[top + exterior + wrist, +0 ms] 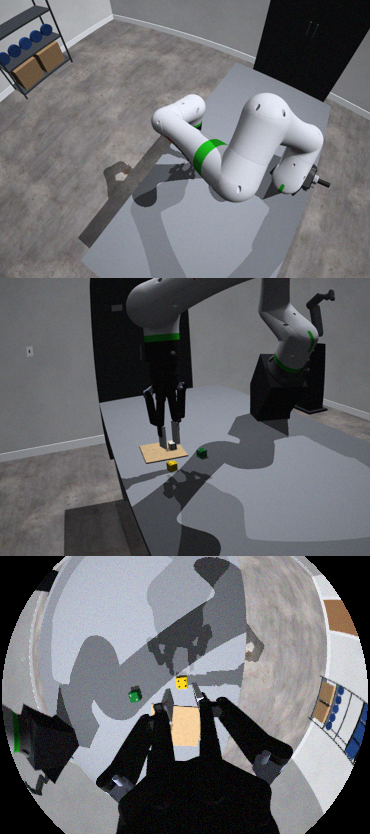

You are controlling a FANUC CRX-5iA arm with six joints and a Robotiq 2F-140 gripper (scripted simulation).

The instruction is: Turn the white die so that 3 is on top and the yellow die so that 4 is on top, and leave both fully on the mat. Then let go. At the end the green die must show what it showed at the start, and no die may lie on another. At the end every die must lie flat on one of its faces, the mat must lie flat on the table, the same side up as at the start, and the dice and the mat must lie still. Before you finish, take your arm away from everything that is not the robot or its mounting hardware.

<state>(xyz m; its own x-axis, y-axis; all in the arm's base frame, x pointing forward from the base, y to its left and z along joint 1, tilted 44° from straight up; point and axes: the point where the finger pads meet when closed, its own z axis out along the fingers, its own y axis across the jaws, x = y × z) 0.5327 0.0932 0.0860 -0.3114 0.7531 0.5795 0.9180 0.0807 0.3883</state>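
The yellow die lies 100 mm below my hand. Also, from my hand: white die 140 mm to the right, 100 mm below, 40 mm behind; tan mat 140 mm to the right, 110 mm below; green die 110 mm behind, 100 mm below, 40 mm to the right.
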